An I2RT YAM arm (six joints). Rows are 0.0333 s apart.
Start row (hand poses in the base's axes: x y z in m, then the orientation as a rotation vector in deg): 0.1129, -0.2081, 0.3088, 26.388, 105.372, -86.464
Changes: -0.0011, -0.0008, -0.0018, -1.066, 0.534, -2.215; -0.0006, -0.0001, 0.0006, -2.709, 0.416, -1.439; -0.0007, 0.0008, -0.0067, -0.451, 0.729, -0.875; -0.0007, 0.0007, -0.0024, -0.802, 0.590, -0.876; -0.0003, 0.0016, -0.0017, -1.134, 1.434, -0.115; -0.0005, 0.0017, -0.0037, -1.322, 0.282, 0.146; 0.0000, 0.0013, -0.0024, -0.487, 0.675, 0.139; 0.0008, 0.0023, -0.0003, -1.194, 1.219, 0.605; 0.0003, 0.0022, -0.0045, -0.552, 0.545, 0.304; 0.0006, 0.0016, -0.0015, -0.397, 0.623, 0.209; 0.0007, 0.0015, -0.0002, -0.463, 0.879, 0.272; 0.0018, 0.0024, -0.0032, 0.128, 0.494, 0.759; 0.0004, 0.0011, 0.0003, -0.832, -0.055, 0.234; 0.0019, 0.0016, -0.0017, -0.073, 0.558, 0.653; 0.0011, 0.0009, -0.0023, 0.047, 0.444, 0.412; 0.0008, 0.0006, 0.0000, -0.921, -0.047, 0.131; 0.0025, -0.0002, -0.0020, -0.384, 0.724, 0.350; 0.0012, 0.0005, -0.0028, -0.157, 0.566, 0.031
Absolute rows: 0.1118, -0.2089, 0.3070, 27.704, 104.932, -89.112; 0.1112, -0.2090, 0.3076, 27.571, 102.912, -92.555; 0.1105, -0.2082, 0.3009, 27.684, 103.070, -93.894; 0.1098, -0.2075, 0.2985, 27.741, 102.800, -95.454; 0.1095, -0.2059, 0.2968, 26.268, 102.787, -97.208; 0.1090, -0.2042, 0.2931, 25.341, 101.750, -98.337; 0.1090, -0.2029, 0.2907, 24.468, 101.762, -98.980; 0.1098, -0.2006, 0.2904, 22.411, 101.447, -100.143; 0.1101, -0.1984, 0.2859, 21.449, 101.279, -100.649; 0.1107, -0.1968, 0.2844, 20.576, 101.317, -101.127; 0.1114, -0.1953, 0.2842, 19.402, 101.458, -101.732; 0.1132, -0.1929, 0.2810, 18.329, 101.823, -101.325; 0.1136, -0.1918, 0.2813, 17.813, 100.972, -101.830; 0.1155, -0.1902, 0.2796, 16.706, 101.198, -101.682; 0.1166, -0.1893, 0.2773, 15.969, 101.489, -101.549; 0.1174, -0.1887, 0.2773, 15.508, 100.575, -102.207; 0.1199, -0.1889, 0.2753, 14.411, 100.661, -102.588; 0.1211, -0.1884, 0.2725, 13.834, 100.901, -102.935
